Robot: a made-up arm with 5 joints.
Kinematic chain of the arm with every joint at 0, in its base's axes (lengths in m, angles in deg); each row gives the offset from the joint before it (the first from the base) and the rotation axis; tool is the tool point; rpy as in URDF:
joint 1: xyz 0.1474 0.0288 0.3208 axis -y
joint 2: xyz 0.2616 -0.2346 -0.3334 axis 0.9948 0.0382 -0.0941
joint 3: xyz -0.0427 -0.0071 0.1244 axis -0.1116 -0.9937 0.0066
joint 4: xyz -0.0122 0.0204 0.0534 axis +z
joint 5: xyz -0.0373 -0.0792 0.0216 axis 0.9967 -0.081 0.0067
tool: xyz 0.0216 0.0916 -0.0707 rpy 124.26 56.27 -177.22
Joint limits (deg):
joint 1: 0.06..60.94
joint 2: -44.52..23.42
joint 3: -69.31..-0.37
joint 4: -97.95..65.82
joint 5: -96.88..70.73
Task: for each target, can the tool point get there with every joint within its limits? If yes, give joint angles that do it. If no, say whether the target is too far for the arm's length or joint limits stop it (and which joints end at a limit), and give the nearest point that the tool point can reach.
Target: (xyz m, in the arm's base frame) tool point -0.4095 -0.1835 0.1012
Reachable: no: joint limits stop it (at a limit: joint 1, joint 2, joint 5) | nearest point 0.1835 -0.1288 0.0748 | short by 0.596 m
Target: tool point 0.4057 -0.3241 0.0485
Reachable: yes | joints 4.84 17.91 -24.58 34.80 -74.33
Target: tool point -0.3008 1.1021 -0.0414
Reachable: no: too far | nearest point 0.2446 0.0052 0.1316 | short by 1.237 m
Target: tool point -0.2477 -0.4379 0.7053
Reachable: no: joint limits stop it (at a limit: joint 1, joint 2, joint 3, joint 5) | nearest point 0.2682 -0.2768 0.4337 | short by 0.605 m
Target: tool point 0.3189 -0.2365 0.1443
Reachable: yes | joints 14.00 -2.51 -24.02 -40.31 -55.20
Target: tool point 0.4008 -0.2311 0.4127
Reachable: yes | joints 40.35 14.14 -10.01 -74.23 58.15
